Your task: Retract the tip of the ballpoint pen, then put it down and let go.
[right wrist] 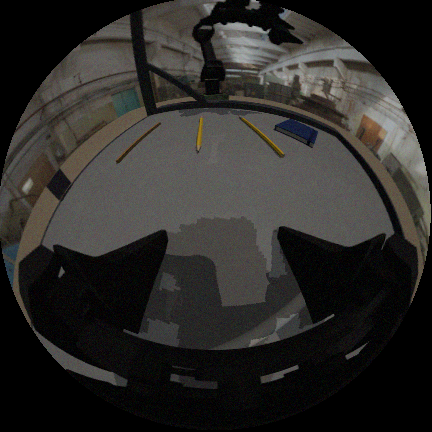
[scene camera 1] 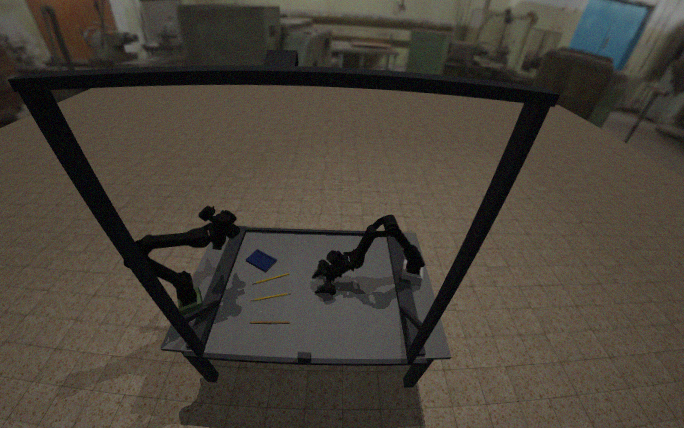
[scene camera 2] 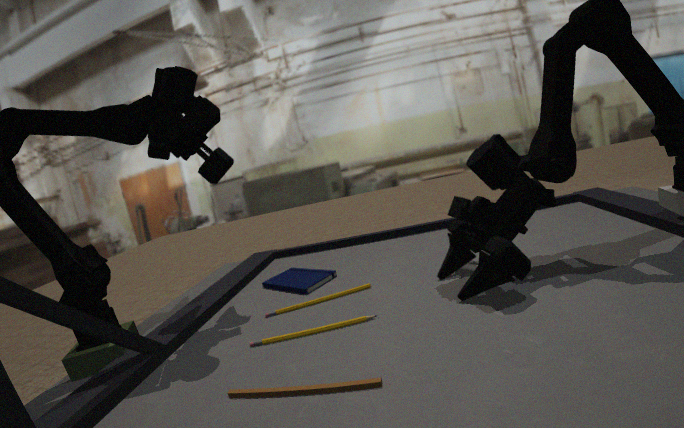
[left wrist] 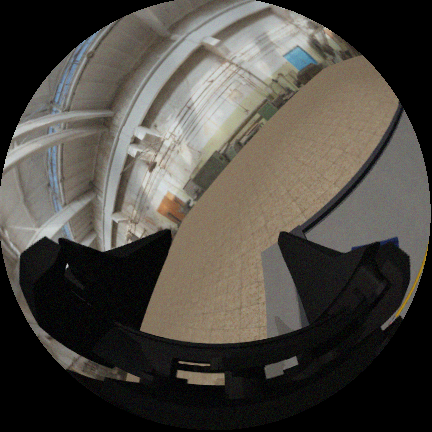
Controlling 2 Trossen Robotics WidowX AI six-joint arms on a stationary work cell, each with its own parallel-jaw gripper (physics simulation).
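Places are measured from the left arm's base along level axes (x ahead, y left, z up), in metres.
Pixels of known places: left gripper, fingertip midpoint: [scene camera 2: 202,148] [left wrist: 226,236]; right gripper, fingertip midpoint: [right wrist: 223,234] [scene camera 1: 313,285] [scene camera 2: 448,287]; left arm's base at its link origin: [right wrist: 212,93] [scene camera 1: 188,298]; right arm's base at its link origin: [scene camera 1: 413,268].
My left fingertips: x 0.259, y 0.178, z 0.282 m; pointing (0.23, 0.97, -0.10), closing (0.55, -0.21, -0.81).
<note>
For each thing: its middle in the pictures, then the offset to it from my left fingertips. Level surfaces: height alone.
- grey table at its surface level: dz -0.322 m
- blue notebook at the middle of its body: [scene camera 2: 298,279] [right wrist: 299,129] [scene camera 1: 261,260] dx +0.121, dy -0.081, dz -0.316 m
- second yellow pencil at the middle of its body: [scene camera 2: 313,331] [right wrist: 199,128] [scene camera 1: 270,297] dx +0.087, dy -0.318, dz -0.319 m
- orange-brown stick at the middle of its body: [scene camera 2: 300,390] [right wrist: 141,137] [scene camera 1: 269,322] dx +0.036, dy -0.440, dz -0.319 m
The ballpoint pen does not show clearly in any view; the right arm and gripper hide part of the table. My right gripper [scene camera 1: 315,283] [scene camera 2: 450,288] [right wrist: 223,234] is open, pointing down low over the grey table [scene camera 1: 353,328] [scene camera 2: 529,373], with its shadow close beneath. No pen can be made out between its fingers; dark shadows lie there in the right wrist view. My left gripper [left wrist: 226,236] is open and empty, raised high at the far left edge of the table and facing away from the table's middle.
Left of the right gripper in the scene views lie a blue notebook [scene camera 1: 261,260] [scene camera 2: 299,280] [right wrist: 297,131], a yellow pencil [scene camera 1: 271,278] [scene camera 2: 318,300], a second yellow pencil [scene camera 1: 271,297] [scene camera 2: 315,331] and an orange-brown stick [scene camera 1: 269,322] [scene camera 2: 305,388]. A dark frame [scene camera 1: 282,76] spans above the table.
</note>
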